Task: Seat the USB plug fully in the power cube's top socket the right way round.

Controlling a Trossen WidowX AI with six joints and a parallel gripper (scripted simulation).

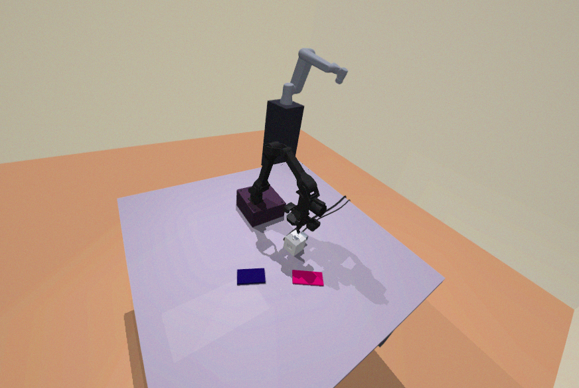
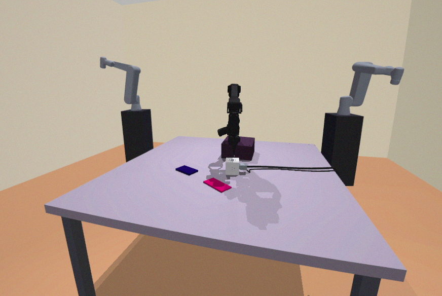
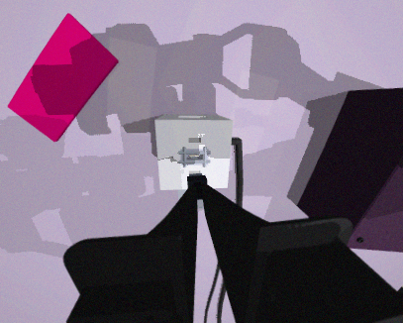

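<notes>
Right now my gripper tip is 2 cm above the dark USB plug. From my gripper tip the other things lie so: dark blue card (28 cm to the right, 13 cm below, 1 cm behind); grey socket (7 cm below, 1 cm to the right); magenta card (16 cm ahead, 13 cm below, 8 cm to the right).
</notes>
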